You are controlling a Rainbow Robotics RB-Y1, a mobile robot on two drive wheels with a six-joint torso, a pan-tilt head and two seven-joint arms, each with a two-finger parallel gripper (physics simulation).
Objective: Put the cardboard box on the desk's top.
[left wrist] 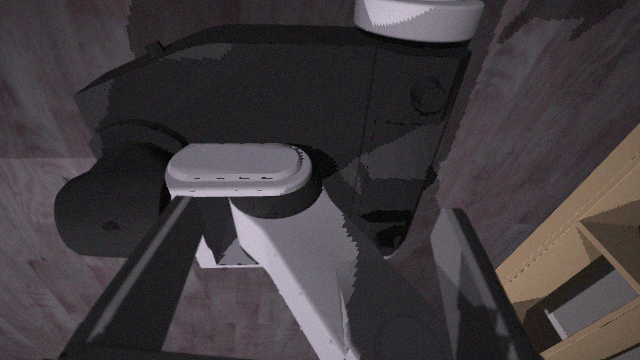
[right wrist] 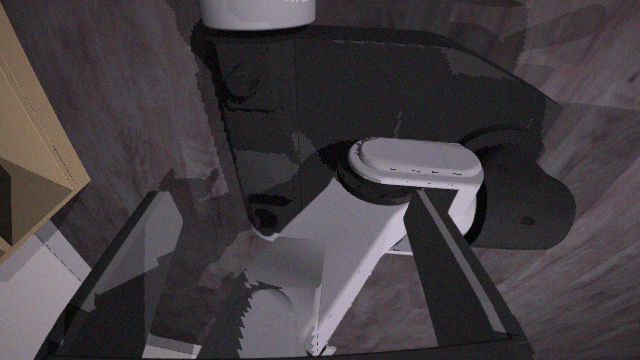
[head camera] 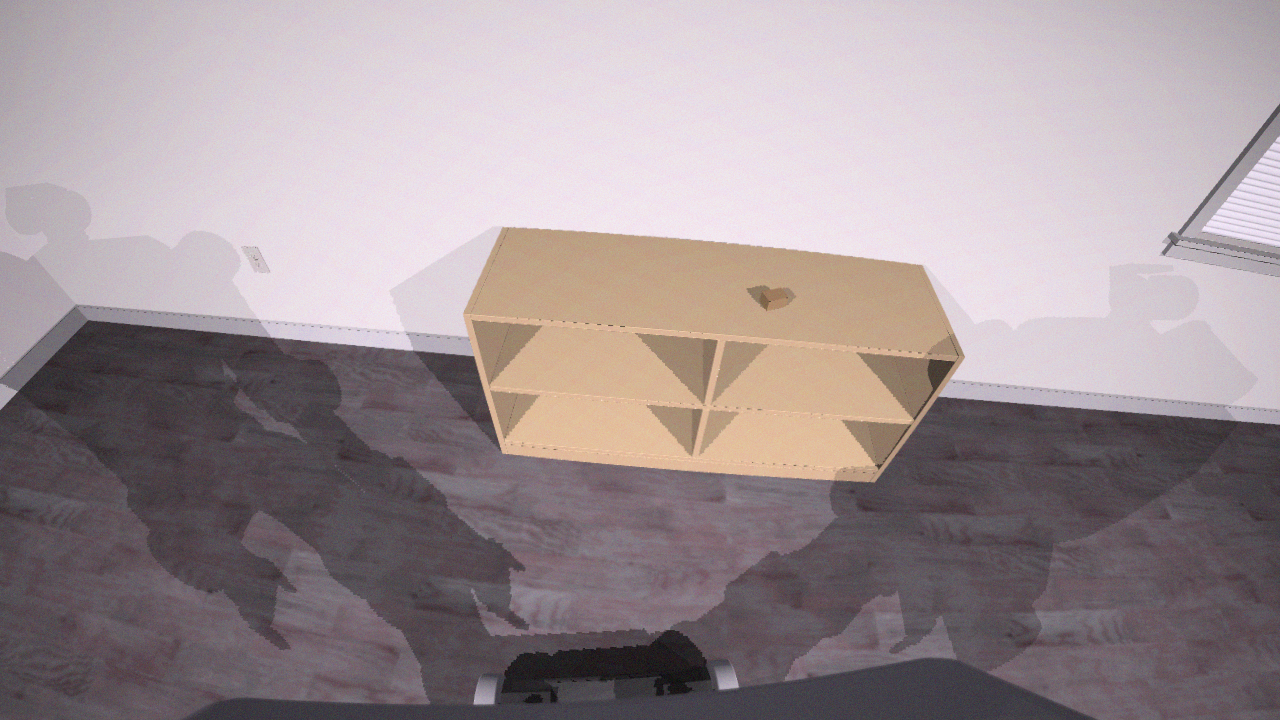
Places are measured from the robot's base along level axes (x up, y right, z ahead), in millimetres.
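Pixels of known places: left gripper, between the fingertips: [left wrist: 315,216]; right gripper, between the fingertips: [right wrist: 294,205].
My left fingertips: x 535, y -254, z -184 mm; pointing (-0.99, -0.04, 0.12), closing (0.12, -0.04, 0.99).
For each thing: its middle in the pictures, then the offset to it from my left fingertips. Level surfaces: height alone.
- small brown cardboard box, middle of its body: [head camera: 773,299] dx +91, dy +697, dz +978 mm
- wall outlet, middle of its body: [head camera: 255,259] dx -134, dy -954, dz +1535 mm
- Wood floor, height of its surface: dx -534 mm
A small brown cardboard box [head camera: 773,298] sits on the top board of a low light-wood shelf unit [head camera: 590,273] [left wrist: 575,206] [right wrist: 37,100], right of the middle of that board in the head view. The desk does not show in these views. My left gripper [left wrist: 315,216] is open, its two fingers wide apart, with my own base and white body parts seen beyond them. My right gripper [right wrist: 294,205] is open in the same way, with my base beyond it. Neither gripper shows in the head view, and both are away from the box.
The shelf unit stands against the white wall [head camera: 626,107], in front of my base, with open compartments facing me. A window [head camera: 1248,197] is at the far right. A wall outlet [head camera: 256,259] is at the left. Wood floor [head camera: 608,555] lies between my base and the shelf unit.
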